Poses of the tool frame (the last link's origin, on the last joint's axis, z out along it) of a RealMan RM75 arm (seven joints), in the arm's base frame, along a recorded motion.
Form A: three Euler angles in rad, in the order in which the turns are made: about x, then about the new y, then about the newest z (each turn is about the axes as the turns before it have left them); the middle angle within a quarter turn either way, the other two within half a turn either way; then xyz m.
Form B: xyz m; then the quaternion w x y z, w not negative. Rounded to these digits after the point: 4 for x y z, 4 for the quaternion.
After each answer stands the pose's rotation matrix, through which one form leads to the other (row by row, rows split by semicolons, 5 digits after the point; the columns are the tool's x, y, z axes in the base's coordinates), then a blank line. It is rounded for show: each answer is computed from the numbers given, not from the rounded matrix.
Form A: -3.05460 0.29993 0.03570 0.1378 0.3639 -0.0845
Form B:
0.1378 0.3639 -0.0845 0.0457 -0.9876 0.0241 -0.1485
0.95475 -0.03410 0.29545; -0.06121 -0.99467 0.08300; 0.29105 -0.09733 -0.95174

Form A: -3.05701 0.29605 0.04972 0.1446 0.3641 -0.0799
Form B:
0.1446 0.3641 -0.0799 0.0455 -0.9877 0.0308 -0.1463
0.95531 -0.04754 0.29174; -0.07414 -0.99397 0.08081; 0.28614 -0.09883 -0.95308

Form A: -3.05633 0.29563 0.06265 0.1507 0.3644 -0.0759
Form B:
0.1507 0.3644 -0.0759 0.0467 -0.9875 0.0372 -0.1458
0.95474 -0.05989 0.29134; -0.08714 -0.99286 0.08147; 0.28438 -0.10317 -0.95314

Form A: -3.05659 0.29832 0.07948 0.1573 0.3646 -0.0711
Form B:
0.1573 0.3646 -0.0711 0.0479 -0.9870 0.0456 -0.1467
0.95281 -0.07589 0.29391; -0.10398 -0.99126 0.08115; 0.28519 -0.10788 -0.95238

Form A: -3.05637 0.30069 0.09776 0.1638 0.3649 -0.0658
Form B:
0.1638 0.3649 -0.0658 0.0494 -0.9863 0.0546 -0.1474
0.95057 -0.09323 0.29618; -0.12234 -0.98915 0.08130; 0.28539 -0.11352 -0.95167

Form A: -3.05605 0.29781 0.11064 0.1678 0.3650 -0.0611
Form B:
0.1678 0.3650 -0.0611 0.0504 -0.9862 0.0610 -0.1457
0.95014 -0.10555 0.29343; -0.13493 -0.98748 0.08168; 0.28113 -0.11720 -0.95249

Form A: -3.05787 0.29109 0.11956 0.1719 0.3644 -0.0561
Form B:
0.1719 0.3644 -0.0561 0.0500 -0.9864 0.0651 -0.1422
0.95109 -0.11426 0.28700; -0.14269 -0.98652 0.08011; 0.27398 -0.11714 -0.95458

